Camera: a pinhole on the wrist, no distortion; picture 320 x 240 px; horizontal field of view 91.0 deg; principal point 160.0 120.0 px. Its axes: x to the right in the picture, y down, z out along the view. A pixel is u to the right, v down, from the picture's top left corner.
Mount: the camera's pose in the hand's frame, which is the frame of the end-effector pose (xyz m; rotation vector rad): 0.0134 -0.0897 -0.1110 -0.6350 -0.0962 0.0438
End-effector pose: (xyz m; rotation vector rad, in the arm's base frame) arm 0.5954 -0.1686 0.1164 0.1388 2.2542 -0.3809
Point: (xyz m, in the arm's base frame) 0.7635 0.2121 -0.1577
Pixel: 198.9 200.0
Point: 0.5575 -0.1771 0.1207
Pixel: 188.5 132.0
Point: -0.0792 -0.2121 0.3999
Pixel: behind the camera
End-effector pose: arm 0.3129 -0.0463 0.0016 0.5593 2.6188 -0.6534
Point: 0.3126 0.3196 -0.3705
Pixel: 265.2 214.8
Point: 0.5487 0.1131 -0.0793
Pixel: 117.9 207.2
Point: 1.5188 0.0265 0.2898
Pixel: outside the picture
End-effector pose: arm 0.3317 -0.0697 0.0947 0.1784 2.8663 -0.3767
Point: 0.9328 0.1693 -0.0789
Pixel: 37.3 163.4
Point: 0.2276 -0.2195 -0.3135
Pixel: 244.3 10.6
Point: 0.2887 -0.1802 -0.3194
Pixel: 219.2 32.7
